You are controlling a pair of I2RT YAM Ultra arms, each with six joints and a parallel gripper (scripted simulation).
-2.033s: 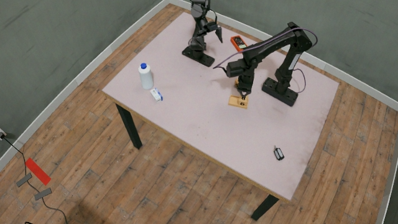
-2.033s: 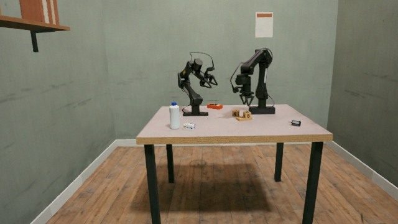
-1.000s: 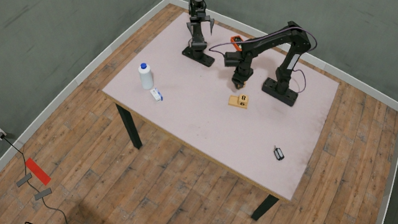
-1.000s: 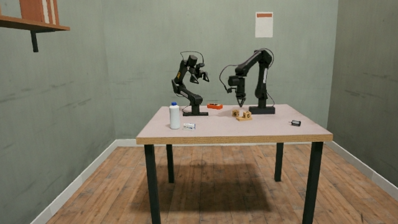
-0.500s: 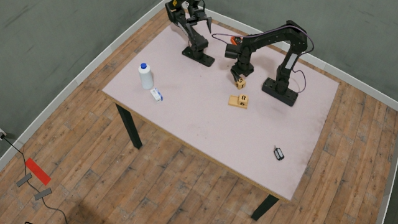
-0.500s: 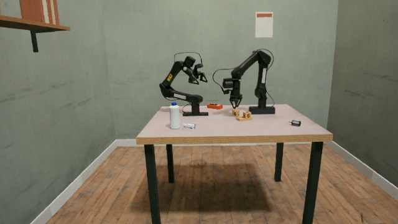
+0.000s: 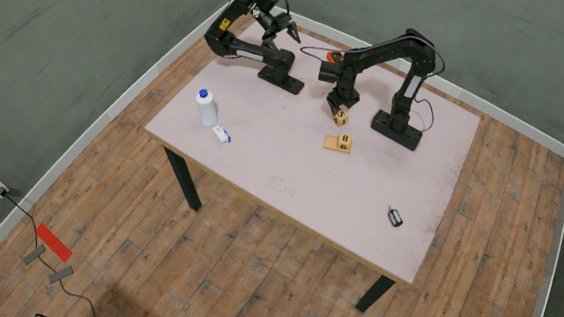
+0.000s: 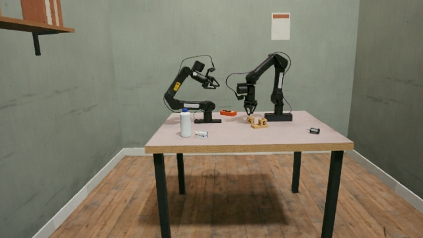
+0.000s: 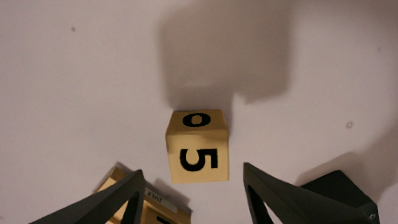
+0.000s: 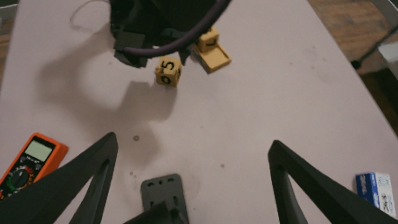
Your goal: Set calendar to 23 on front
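Right now my left hand is 10 cm short of the wooden tray, 5 cm to the right of it and 6 cm above it. From my left hand the other things lie so: number cube (10 cm ahead, 7 cm to the left, 4 cm below); white bottle (26 cm ahead, 43 cm to the right, 1 cm above); black object (27 cm ahead, 35 cm to the left, 5 cm below).
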